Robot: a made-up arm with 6 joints. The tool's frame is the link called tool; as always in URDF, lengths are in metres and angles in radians. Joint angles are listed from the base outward. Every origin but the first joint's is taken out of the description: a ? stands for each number. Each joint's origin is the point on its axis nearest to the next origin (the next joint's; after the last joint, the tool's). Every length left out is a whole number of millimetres.
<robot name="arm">
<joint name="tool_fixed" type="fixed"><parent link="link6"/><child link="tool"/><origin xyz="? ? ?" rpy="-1.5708 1.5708 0"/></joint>
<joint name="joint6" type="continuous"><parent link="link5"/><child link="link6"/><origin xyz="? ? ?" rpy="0 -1.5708 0"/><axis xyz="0 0 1"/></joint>
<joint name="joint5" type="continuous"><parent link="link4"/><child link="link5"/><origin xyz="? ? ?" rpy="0 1.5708 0"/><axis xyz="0 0 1"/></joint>
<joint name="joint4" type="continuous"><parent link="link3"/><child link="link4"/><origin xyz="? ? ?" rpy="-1.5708 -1.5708 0"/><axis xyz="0 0 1"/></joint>
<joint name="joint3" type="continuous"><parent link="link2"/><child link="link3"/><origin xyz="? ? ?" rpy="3.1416 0 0"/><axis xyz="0 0 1"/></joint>
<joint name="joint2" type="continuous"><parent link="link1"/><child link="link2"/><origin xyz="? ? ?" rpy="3.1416 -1.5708 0"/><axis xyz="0 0 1"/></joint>
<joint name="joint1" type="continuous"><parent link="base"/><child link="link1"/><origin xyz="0 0 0.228" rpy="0 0 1.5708"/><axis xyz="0 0 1"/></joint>
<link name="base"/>
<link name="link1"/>
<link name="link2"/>
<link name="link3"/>
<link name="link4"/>
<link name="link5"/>
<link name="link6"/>
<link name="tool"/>
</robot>
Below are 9 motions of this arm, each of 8 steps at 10 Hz.
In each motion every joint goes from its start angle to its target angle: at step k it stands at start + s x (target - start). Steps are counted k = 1, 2, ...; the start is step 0. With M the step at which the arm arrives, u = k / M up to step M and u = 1 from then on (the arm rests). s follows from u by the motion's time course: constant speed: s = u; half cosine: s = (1 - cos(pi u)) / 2; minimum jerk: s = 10 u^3 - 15 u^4 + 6 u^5.
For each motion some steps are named. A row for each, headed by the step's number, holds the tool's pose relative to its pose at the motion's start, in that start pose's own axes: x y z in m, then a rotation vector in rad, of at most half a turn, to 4 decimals.
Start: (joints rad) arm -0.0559 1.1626 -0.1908 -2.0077 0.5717 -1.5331
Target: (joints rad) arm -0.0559 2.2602 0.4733 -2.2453 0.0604 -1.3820
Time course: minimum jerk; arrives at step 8
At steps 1, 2, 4, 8:
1: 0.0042 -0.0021 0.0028 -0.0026 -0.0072 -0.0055
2: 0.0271 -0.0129 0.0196 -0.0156 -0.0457 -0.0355
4: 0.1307 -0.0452 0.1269 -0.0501 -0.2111 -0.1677
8: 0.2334 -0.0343 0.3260 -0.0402 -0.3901 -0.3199

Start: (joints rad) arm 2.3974 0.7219 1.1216 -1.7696 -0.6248 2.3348
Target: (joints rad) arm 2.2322 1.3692 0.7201 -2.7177 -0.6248 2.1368
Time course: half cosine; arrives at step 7
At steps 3, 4, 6, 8:
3: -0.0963 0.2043 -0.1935 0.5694 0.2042 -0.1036
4: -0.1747 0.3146 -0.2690 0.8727 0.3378 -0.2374
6: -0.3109 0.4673 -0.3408 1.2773 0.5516 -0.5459
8: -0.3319 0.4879 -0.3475 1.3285 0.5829 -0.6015

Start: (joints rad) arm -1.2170 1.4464 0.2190 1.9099 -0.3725 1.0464
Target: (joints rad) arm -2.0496 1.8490 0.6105 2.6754 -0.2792 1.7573
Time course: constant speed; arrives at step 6
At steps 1, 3, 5, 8:
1: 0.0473 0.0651 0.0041 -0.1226 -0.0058 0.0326
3: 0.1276 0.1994 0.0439 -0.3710 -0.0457 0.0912
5: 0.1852 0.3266 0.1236 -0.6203 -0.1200 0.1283
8: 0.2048 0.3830 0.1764 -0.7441 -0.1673 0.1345

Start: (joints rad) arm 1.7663 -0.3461 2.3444 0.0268 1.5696 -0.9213
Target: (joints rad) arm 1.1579 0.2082 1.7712 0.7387 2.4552 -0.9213
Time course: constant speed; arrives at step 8
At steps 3, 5, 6, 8:
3: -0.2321 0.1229 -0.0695 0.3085 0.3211 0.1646
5: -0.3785 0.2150 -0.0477 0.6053 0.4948 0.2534
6: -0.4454 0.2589 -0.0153 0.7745 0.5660 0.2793
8: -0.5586 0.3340 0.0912 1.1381 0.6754 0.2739

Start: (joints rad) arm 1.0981 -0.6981 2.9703 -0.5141 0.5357 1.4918
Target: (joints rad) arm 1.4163 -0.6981 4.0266 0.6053 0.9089 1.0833
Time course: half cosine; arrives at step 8
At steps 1, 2, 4, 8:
1: 0.0194 -0.0297 0.0070 -0.0212 -0.0383 -0.0514
2: 0.0657 -0.1183 0.0317 -0.0854 -0.1490 -0.1961
4: 0.1155 -0.4217 0.1571 -0.3395 -0.5233 -0.6392
8: -0.0739 -0.7491 0.4037 -0.8518 -1.0469 -1.1361

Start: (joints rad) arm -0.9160 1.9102 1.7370 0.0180 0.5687 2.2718
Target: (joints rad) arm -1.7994 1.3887 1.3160 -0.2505 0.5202 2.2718
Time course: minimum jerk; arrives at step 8
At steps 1, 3, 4, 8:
1: -0.0009 0.0061 -0.0121 -0.0018 0.0122 0.0095
3: -0.0413 0.0917 -0.2109 -0.0328 0.2127 0.1549
4: -0.1140 0.1426 -0.3824 -0.0621 0.3920 0.2691
8: -0.3778 0.1589 -0.7191 -0.1406 0.8045 0.4812

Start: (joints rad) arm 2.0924 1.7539 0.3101 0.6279 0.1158 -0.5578
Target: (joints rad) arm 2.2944 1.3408 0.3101 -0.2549 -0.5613 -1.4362
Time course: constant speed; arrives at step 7
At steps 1, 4, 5, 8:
1: -0.0228 0.0019 0.0274 0.2209 0.0162 -0.0538
4: -0.0882 0.0309 0.0946 0.8938 0.0845 -0.1337
5: -0.1086 0.0482 0.1127 1.1139 0.1264 -0.1376
8: -0.1472 0.0936 0.1439 1.5323 0.2596 -0.1254

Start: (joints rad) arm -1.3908 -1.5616 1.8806 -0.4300 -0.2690 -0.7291
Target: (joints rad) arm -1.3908 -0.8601 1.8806 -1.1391 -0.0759 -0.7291
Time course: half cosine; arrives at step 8
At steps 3, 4, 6, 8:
3: -0.0088 -0.2124 -0.1223 0.2380 0.0569 -0.1267
4: -0.0437 -0.3353 -0.2022 0.3857 0.0655 -0.2184
6: -0.1612 -0.5329 -0.3501 0.6487 0.0267 -0.4115
8: -0.2271 -0.6004 -0.4093 0.7509 -0.0101 -0.4994

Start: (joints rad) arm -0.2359 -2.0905 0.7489 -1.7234 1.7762 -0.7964
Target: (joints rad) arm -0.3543 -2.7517 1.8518 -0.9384 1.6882 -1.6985
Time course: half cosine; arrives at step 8
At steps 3, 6, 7, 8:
3: -0.0341 0.3034 -0.2421 0.8576 0.1544 0.0120
6: 0.0551 1.0229 -0.2433 2.3405 0.1899 0.2241
7: 0.1024 1.1496 -0.1702 2.6148 0.1532 0.3235
8: 0.1211 1.1901 -0.1394 2.7079 0.1361 0.3654

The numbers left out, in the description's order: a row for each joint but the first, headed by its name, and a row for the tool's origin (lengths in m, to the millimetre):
tool: 0 0 0
joint6: 0 0 0
joint5: 0.202 0 0
joint4: 0 -0.614 0
joint3: 0.339 0 0
joint2: 0 0 0

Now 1 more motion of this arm.
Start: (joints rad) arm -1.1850 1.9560 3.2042 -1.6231 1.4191 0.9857
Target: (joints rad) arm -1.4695 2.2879 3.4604 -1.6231 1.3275 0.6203
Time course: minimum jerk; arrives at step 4
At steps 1, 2, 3, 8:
1: 0.0185 -0.0150 0.0066 0.0262 -0.0219 0.0147
2: 0.0879 -0.0689 0.0402 0.1245 -0.1006 0.0759
3: 0.1525 -0.1162 0.0858 0.2189 -0.1706 0.1439
8: 0.1684 -0.1273 0.0995 0.2429 -0.1874 0.1626

